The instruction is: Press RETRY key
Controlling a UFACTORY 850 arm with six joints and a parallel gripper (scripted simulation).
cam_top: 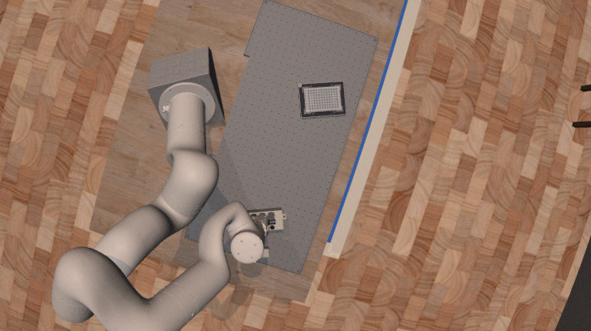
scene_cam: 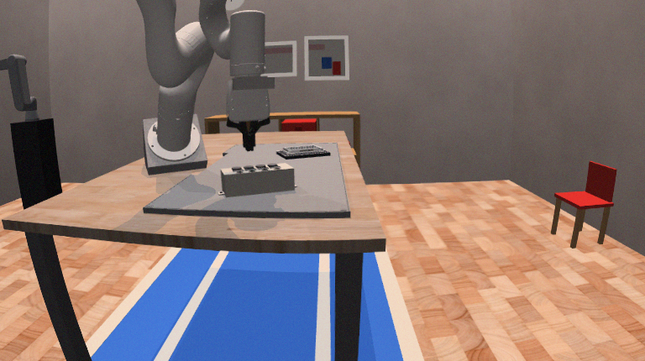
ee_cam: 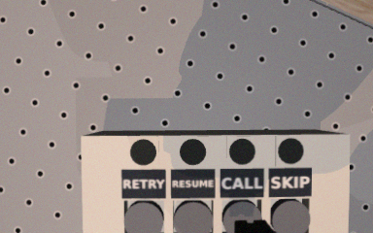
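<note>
The operator panel lies 70 mm below my hand and 10 mm ahead of it. From my hand the other things lie so: well plate (430 mm to the left, 190 mm ahead, 100 mm below).
</note>
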